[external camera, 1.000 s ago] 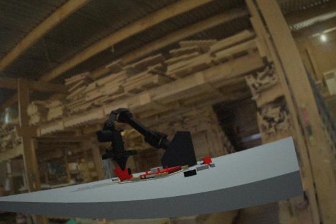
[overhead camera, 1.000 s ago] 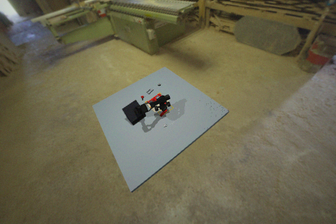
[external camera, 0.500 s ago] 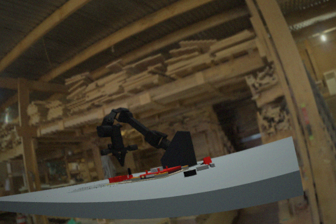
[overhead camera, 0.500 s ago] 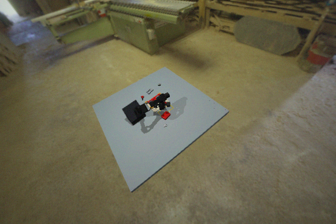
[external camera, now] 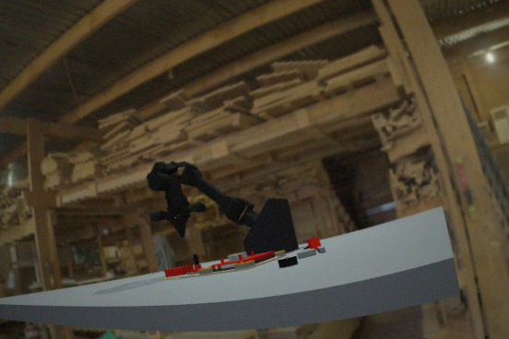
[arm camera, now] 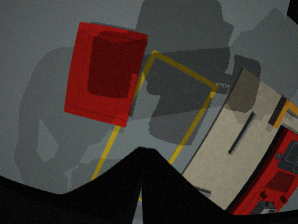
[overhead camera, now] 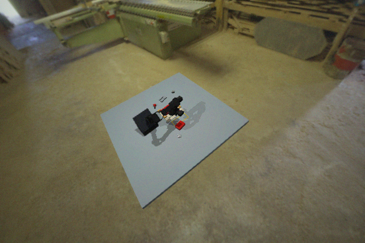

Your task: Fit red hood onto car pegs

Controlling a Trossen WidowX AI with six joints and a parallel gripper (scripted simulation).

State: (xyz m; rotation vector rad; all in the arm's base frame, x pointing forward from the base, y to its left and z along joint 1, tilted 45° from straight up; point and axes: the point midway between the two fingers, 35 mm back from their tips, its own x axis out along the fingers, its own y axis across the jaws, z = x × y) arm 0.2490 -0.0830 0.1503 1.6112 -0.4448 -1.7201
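Now: the red hood 110 mm below my gripper tip, 50 mm to the right of it and 10 mm behind it. From my gripper tip the other things lie so: white piece (150 mm to the right, 120 mm below, 100 mm behind); then black wheel (460 mm to the left, 270 mm ahead, 120 mm below).
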